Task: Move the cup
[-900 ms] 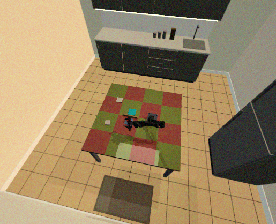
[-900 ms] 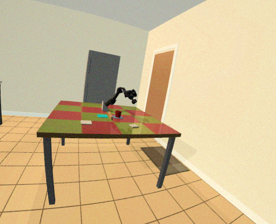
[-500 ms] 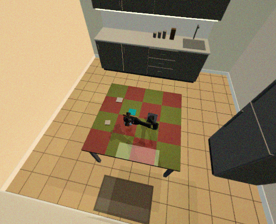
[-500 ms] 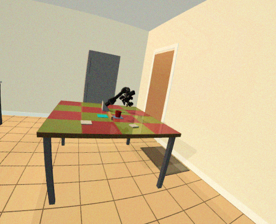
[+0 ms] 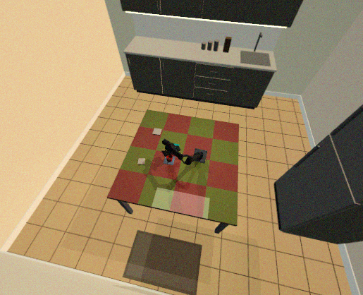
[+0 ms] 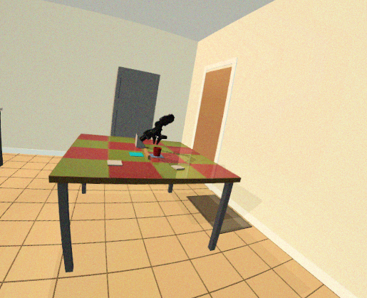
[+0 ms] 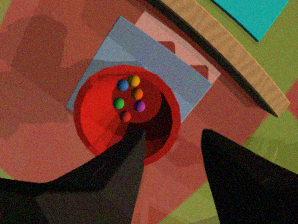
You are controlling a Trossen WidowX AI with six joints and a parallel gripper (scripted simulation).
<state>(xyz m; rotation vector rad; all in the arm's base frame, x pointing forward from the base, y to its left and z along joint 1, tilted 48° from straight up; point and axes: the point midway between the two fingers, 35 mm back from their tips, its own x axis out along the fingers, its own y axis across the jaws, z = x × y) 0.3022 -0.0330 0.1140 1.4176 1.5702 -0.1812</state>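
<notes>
Right now the red cup is 6 cm below my gripper tip, 3 cm ahead of it and 1 cm to the left of it. Round my gripper tip: grey-blue pad 11 cm below, 3 cm ahead, 2 cm to the left; then cyan pad 16 cm to the right, 11 cm below, 1 cm ahead; then wooden bar 9 cm below, 7 cm to the right, 2 cm ahead.
</notes>
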